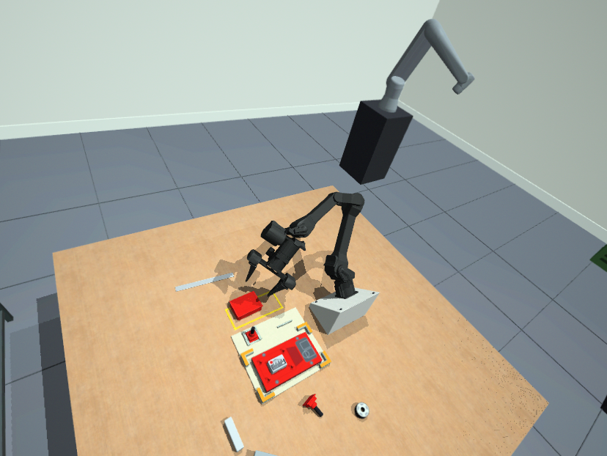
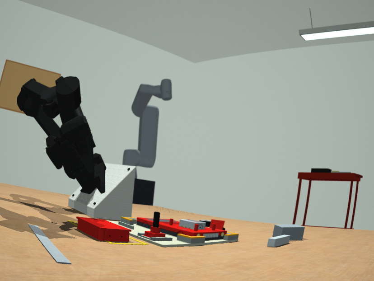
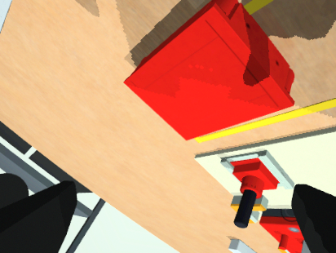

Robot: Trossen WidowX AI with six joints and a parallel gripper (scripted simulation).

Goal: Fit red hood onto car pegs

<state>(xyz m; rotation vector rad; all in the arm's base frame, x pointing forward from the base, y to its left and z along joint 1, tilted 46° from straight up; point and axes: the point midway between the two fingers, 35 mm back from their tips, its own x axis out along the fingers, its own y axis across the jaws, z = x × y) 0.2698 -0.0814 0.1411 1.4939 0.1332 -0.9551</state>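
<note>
Right now my gripper tip is 8 cm above the red hood and 3 cm short of it. Also, from my gripper tip: grey strip: 17 cm to the right, 12 cm ahead, 10 cm below; grey engine block: 24 cm to the left, 8 cm below, 4 cm ahead; wheel: 47 cm to the left, 12 cm behind, 9 cm below.
</note>
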